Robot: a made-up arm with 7 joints. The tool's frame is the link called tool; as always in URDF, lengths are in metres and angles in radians. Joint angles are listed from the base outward. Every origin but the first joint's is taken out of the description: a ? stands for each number. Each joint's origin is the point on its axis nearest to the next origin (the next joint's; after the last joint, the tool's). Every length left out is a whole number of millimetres.
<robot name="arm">
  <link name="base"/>
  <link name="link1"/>
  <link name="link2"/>
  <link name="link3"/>
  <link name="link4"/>
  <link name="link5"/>
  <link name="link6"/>
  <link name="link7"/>
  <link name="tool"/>
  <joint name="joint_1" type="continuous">
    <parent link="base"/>
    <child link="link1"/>
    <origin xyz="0.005 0 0.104"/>
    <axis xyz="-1 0 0"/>
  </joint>
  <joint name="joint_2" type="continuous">
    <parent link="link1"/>
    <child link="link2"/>
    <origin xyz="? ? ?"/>
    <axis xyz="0 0 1"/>
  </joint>
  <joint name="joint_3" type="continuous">
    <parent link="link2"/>
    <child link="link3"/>
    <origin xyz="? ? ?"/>
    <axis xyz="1 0 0"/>
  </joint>
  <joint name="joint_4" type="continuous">
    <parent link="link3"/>
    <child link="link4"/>
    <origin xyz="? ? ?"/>
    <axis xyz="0 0 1"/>
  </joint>
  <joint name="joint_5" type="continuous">
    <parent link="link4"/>
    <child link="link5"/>
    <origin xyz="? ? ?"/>
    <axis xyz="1 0 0"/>
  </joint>
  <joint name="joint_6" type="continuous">
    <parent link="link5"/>
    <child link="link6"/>
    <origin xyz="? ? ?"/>
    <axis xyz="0 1 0"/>
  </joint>
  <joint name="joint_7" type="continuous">
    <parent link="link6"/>
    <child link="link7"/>
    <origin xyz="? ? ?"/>
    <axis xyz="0 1 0"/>
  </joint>
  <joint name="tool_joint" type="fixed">
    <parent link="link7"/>
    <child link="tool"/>
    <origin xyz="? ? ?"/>
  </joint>
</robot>
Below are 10 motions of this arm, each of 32 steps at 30 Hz.
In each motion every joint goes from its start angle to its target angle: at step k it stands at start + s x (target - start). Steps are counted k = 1, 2, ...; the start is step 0. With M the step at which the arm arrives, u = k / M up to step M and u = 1 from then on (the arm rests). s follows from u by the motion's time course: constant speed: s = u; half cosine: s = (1 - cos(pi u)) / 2; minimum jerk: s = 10 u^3 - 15 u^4 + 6 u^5.
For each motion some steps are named. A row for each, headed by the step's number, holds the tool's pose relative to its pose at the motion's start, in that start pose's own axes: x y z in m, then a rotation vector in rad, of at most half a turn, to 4 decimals.
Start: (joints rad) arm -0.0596 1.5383 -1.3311 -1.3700 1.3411 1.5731 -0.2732
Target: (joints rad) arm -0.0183 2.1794 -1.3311 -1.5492 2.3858 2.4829 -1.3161
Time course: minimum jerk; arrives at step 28
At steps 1, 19, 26, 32:
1: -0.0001 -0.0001 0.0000 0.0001 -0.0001 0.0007
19: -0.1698 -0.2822 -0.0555 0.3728 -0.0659 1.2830
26: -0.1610 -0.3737 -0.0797 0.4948 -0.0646 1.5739
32: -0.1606 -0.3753 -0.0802 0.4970 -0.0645 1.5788

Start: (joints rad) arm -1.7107 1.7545 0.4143 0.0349 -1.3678 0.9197 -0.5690
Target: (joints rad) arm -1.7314 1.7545 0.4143 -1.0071 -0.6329 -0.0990 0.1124
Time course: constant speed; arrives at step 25
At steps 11, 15, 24, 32:
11: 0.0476 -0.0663 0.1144 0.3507 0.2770 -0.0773
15: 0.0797 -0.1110 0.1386 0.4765 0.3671 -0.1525
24: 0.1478 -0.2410 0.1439 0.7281 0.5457 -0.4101
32: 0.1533 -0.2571 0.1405 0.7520 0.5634 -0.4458

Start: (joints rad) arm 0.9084 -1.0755 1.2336 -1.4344 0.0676 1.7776 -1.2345
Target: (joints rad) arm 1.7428 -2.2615 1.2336 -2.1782 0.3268 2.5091 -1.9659
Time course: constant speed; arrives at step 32
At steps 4, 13, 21, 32:
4: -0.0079 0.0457 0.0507 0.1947 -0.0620 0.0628
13: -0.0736 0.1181 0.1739 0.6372 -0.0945 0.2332
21: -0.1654 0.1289 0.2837 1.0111 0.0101 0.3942
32: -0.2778 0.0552 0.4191 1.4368 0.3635 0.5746

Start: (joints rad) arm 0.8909 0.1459 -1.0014 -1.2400 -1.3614 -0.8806 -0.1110
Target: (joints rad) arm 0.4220 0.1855 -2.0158 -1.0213 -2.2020 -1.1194 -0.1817
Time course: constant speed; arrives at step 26
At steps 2, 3, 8, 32:
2: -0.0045 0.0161 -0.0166 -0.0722 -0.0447 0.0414
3: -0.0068 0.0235 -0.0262 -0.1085 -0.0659 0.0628
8: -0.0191 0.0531 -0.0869 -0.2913 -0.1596 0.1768
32: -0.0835 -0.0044 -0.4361 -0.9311 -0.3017 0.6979

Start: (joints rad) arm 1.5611 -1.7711 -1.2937 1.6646 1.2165 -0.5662 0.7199
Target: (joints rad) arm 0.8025 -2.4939 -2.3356 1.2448 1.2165 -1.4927 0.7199
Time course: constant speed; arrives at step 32
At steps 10, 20, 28, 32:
10: 0.0968 -0.1410 -0.1156 0.2640 -0.0835 -0.3365
20: 0.1251 -0.2638 -0.3147 0.2967 -0.0451 -0.7451
28: 0.0758 -0.3271 -0.5005 0.1454 0.0708 -1.0278
32: 0.0268 -0.3441 -0.5900 0.0196 0.1534 -1.1282

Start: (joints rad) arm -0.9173 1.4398 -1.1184 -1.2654 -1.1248 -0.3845 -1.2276
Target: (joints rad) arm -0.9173 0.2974 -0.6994 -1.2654 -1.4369 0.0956 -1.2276
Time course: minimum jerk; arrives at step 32
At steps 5, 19, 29, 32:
5: -0.0248 0.0164 -0.0045 0.0138 0.0369 0.0342
19: -0.6096 0.1058 0.1051 0.1947 0.8666 0.7744
29: -0.8066 -0.0242 0.2748 0.2051 1.2937 1.1444
32: -0.8095 -0.0279 0.2790 0.2047 1.3032 1.1526

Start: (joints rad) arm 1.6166 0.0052 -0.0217 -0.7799 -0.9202 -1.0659 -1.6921
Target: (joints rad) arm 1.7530 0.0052 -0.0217 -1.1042 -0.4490 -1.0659 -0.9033
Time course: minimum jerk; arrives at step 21
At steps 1, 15, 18, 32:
1: -0.0004 -0.0003 -0.0002 -0.0005 0.0010 0.0001
15: -0.2943 -0.2825 -0.0126 -0.4364 0.7774 -0.0139
18: -0.3224 -0.3225 0.0058 -0.5049 0.8736 -0.0370
32: -0.3273 -0.3300 0.0097 -0.5181 0.8916 -0.0421

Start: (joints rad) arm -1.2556 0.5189 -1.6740 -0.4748 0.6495 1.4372 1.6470
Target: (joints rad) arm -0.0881 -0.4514 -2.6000 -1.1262 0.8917 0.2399 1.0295
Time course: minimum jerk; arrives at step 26
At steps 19, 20, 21, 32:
19: 0.5019 -0.5356 0.5376 0.6856 -1.5732 -1.7964
20: 0.4964 -0.5824 0.5315 0.6250 -1.5949 -1.9359
21: 0.4903 -0.6177 0.5242 0.5686 -1.6048 -2.0464
32: 0.4772 -0.6712 0.5082 0.4605 -1.6059 -2.2240

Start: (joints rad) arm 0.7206 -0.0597 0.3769 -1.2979 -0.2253 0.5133 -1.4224
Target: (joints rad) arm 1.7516 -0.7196 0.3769 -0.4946 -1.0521 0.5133 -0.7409
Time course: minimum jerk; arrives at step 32
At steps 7, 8, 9, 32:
7: 0.0019 0.0153 -0.0169 -0.0416 -0.0306 0.0440
8: 0.0033 0.0208 -0.0244 -0.0604 -0.0434 0.0611
9: 0.0054 0.0266 -0.0336 -0.0839 -0.0588 0.0803
32: 0.2825 -0.0323 -0.2217 -0.9266 -0.4943 0.0940

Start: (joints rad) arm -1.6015 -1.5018 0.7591 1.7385 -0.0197 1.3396 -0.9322
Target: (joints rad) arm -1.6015 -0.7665 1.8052 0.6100 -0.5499 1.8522 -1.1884
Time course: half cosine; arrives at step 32
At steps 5, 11, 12, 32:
5: 0.0123 0.0046 0.0135 0.0072 -0.0489 -0.0387
11: 0.0473 0.0205 0.0746 0.0922 -0.1941 -0.1755
12: 0.0527 0.0237 0.0903 0.1223 -0.2189 -0.2043
32: 0.0188 0.0236 0.3752 0.9634 -0.1648 -0.4422

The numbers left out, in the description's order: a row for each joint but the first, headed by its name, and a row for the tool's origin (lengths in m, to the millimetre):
joint_2: 0 0.076 -0.256
joint_3: 0.044 -0.041 0
joint_4: 0 0.199 -0.17
joint_5: 0.003 -0.11 0
joint_6: 0 0.327 0.313
joint_7: 0.109 0 0.116
tool: 0.035 0 -0.264

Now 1 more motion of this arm.
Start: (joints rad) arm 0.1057 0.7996 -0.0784 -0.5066 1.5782 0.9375 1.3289
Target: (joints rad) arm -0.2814 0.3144 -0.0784 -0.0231 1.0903 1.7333 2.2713
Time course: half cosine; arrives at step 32
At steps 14, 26, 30, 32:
14: -0.0901 0.0537 0.1386 0.0319 0.6887 -0.0536
26: -0.1096 0.1359 0.4230 0.1239 1.5599 -0.0807
30: -0.0983 0.1464 0.4672 0.1411 1.6859 -0.0791
32: -0.0966 0.1477 0.4728 0.1434 1.7021 -0.0788

